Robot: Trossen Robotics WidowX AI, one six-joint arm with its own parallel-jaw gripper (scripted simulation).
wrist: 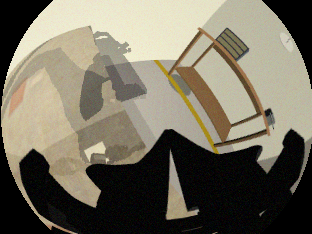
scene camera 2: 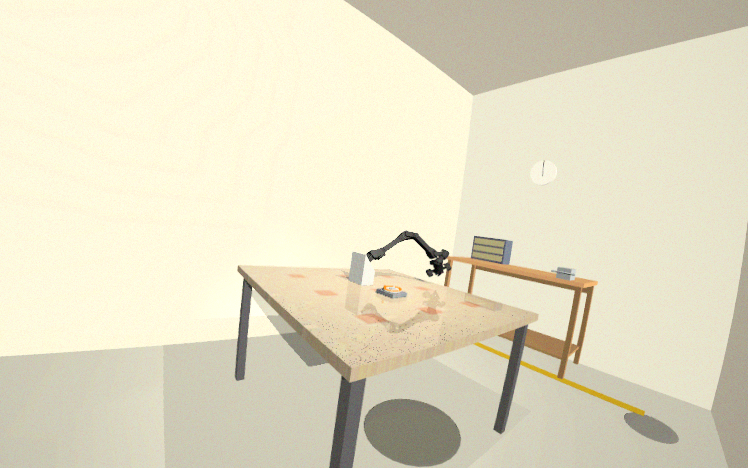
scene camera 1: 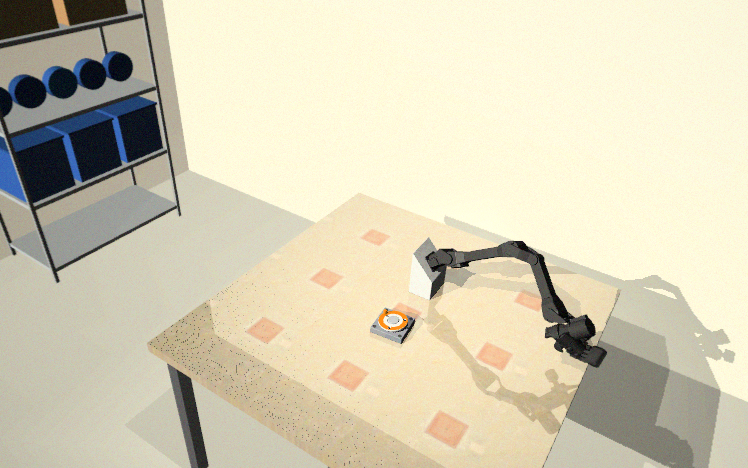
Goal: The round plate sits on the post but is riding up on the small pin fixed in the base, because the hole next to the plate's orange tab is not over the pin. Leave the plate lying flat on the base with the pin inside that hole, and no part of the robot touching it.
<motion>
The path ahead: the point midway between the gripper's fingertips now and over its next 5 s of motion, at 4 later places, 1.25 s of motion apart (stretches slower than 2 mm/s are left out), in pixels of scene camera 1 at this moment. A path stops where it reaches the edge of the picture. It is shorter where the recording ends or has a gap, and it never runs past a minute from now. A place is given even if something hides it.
My gripper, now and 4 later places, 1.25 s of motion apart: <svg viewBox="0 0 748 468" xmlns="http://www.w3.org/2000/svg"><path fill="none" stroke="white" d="M593 361L402 345L382 312L387 309L394 309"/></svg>
</motion>
